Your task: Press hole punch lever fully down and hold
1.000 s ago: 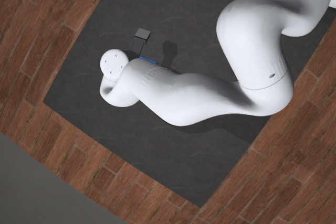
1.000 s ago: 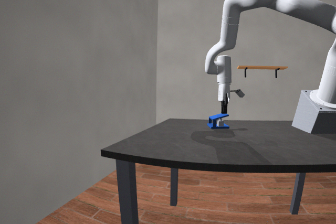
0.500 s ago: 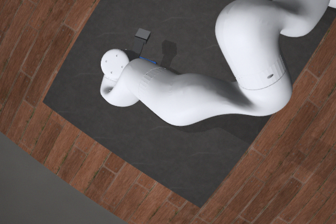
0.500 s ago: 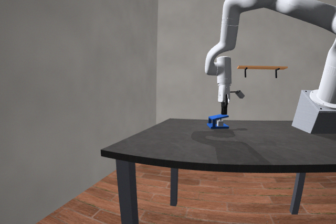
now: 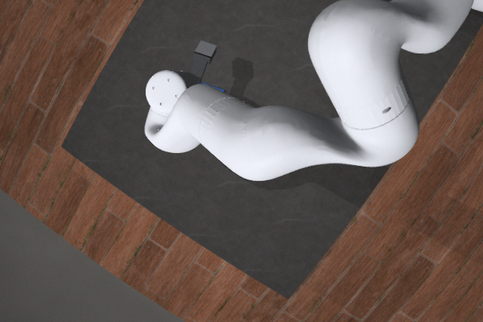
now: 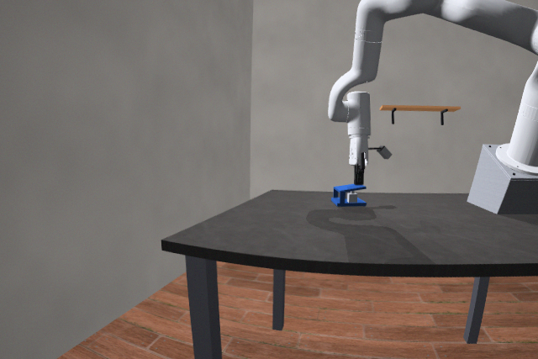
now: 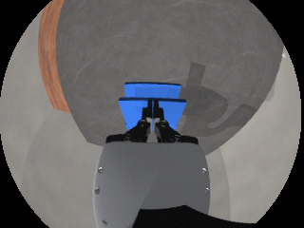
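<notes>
My hand is 50 mm above the blue hole punch, 40 mm short of it and 10 mm to the right of it.
</notes>
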